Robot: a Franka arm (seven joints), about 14 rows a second.
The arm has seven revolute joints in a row. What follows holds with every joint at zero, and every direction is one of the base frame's. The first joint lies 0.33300 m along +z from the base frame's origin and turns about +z. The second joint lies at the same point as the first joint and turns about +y. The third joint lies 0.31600 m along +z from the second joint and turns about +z. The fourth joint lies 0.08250 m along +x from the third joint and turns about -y. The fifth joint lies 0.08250 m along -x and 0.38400 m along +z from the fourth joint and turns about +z. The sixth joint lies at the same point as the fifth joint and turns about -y. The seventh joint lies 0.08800 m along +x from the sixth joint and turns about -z. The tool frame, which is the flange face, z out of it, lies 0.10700 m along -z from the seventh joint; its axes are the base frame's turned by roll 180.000, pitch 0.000 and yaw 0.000 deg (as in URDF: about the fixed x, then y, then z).
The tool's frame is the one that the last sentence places.
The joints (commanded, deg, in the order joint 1, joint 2, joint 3, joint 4, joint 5, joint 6, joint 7), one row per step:
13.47 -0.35 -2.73 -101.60 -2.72 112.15 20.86
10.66 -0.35 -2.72 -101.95 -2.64 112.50 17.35
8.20 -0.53 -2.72 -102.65 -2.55 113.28 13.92
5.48 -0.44 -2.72 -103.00 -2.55 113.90 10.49
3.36 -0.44 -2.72 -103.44 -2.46 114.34 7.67
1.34 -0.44 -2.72 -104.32 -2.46 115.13 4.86
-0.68 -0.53 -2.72 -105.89 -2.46 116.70 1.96
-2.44 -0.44 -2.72 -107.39 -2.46 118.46 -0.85
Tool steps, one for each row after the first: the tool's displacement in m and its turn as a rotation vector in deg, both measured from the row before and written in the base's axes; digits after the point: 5 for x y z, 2 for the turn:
0.00446 -0.02786 -0.00240 -0.60 0.05 0.64
0.00219 -0.02466 -0.00284 -0.54 -0.18 0.92
0.00259 -0.02733 -0.00280 -0.66 -0.09 0.67
0.00049 -0.02132 -0.00302 -0.47 0.10 0.64
-0.00050 -0.02037 -0.00620 -0.54 0.20 0.77
-0.00174 -0.02024 -0.00985 -0.55 0.05 0.89
-0.00140 -0.01754 -0.01068 -0.54 -0.02 1.06

